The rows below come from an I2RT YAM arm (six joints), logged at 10 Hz.
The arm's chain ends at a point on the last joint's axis. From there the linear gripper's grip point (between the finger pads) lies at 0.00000 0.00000 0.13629 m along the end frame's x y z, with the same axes.
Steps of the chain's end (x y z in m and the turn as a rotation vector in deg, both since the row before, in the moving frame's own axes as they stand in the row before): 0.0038, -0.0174, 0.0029, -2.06, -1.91, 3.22; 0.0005, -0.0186, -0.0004, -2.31, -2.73, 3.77; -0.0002, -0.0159, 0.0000, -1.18, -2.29, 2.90; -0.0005, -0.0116, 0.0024, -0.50, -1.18, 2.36; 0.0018, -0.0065, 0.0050, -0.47, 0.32, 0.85; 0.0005, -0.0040, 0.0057, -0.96, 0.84, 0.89; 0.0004, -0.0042, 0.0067, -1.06, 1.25, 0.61
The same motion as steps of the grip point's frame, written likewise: -0.0009, -0.0126, 0.0027, -2.06, -1.91, 3.22; -0.0062, -0.0133, -0.0007, -2.31, -2.73, 3.77; -0.0057, -0.0132, -0.0001, -1.18, -2.29, 2.90; -0.0033, -0.0105, 0.0024, -0.50, -1.18, 2.36; 0.0026, -0.0054, 0.0050, -0.47, 0.32, 0.85; 0.0025, -0.0017, 0.0057, -0.96, 0.84, 0.89; 0.0034, -0.0017, 0.0066, -1.06, 1.25, 0.61
